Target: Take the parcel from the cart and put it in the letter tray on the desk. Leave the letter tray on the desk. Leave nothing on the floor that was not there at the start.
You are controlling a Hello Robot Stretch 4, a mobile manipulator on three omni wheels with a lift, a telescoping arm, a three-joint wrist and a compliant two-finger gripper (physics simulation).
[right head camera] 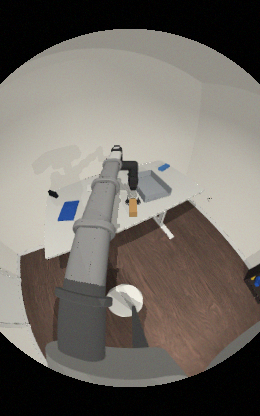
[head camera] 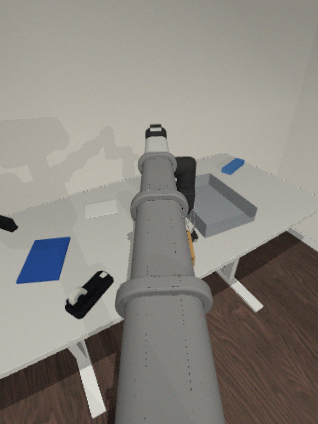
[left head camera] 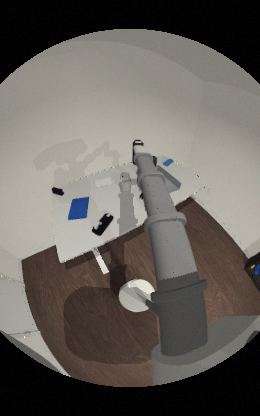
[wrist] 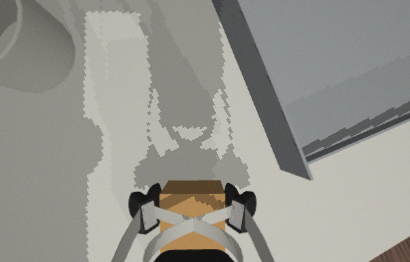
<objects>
same spot on white desk: (right head camera: 183, 188) = (head camera: 280, 205)
</objects>
